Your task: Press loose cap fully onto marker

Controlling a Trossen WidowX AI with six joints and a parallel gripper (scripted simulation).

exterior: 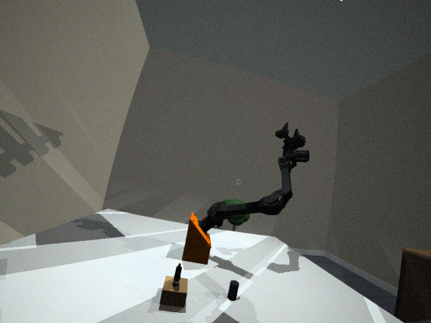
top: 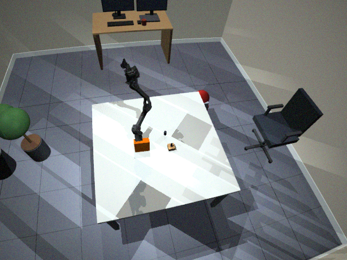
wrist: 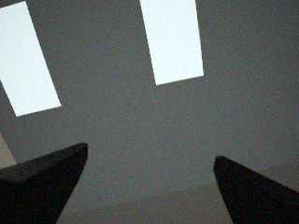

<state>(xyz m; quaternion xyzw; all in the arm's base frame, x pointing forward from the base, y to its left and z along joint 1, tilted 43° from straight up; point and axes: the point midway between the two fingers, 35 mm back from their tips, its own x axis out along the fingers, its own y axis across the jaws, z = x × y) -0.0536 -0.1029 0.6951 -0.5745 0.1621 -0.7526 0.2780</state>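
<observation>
Now: the black cap 29 cm ahead of my gripper tip, 32 cm to the right of it and 71 cm below it.
</observation>
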